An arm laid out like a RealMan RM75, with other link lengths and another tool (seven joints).
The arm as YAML. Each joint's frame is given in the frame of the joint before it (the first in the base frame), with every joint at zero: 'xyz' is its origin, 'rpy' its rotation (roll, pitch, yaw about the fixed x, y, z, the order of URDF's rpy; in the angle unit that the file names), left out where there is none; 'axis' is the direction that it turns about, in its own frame. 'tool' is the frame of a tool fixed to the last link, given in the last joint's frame.
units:
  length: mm
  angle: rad
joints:
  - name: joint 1
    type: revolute
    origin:
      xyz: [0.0, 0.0, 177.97]
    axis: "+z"
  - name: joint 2
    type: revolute
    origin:
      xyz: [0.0, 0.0, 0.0]
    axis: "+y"
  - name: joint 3
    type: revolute
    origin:
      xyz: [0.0, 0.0, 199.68]
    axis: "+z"
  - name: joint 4
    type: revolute
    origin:
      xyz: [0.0, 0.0, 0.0]
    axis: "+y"
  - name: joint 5
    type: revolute
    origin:
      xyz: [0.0, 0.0, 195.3]
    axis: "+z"
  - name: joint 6
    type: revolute
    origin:
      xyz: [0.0, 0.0, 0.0]
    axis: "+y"
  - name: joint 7
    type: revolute
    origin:
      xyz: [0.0, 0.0, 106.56]
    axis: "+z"
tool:
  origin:
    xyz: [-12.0, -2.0, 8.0]
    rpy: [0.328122, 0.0, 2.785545]
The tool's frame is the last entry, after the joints.
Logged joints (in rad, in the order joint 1, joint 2, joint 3, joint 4, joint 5, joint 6, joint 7), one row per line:
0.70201 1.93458 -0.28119 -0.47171 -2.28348 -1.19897 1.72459
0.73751 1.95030 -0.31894 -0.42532 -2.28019 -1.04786 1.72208
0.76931 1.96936 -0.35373 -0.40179 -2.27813 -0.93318 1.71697
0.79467 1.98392 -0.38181 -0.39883 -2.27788 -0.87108 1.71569
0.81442 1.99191 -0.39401 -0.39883 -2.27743 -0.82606 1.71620
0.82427 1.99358 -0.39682 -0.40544 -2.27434 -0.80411 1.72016
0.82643 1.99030 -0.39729 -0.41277 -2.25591 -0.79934 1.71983
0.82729 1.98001 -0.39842 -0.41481 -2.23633 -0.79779 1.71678
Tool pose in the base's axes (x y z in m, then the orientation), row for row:
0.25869 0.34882 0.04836 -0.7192 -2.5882 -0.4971
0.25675 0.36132 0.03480 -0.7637 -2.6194 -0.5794
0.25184 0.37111 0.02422 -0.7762 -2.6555 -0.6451
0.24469 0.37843 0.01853 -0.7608 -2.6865 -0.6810
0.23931 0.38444 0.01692 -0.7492 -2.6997 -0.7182
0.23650 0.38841 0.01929 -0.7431 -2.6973 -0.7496
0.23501 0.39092 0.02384 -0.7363 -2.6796 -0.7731
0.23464 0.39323 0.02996 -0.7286 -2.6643 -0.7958
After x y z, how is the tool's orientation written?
As a rotation vector, in radians.
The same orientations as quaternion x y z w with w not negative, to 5 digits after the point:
-0.25776 -0.92760 -0.17816 0.20343
-0.26956 -0.92456 -0.20451 0.17524
-0.27015 -0.92421 -0.22452 0.14981
-0.26235 -0.92641 -0.23483 0.13340
-0.25702 -0.92616 -0.24639 0.12432
-0.25463 -0.92425 -0.25686 0.12226
-0.25316 -0.92131 -0.26581 0.12822
-0.25121 -0.91863 -0.27438 0.13316

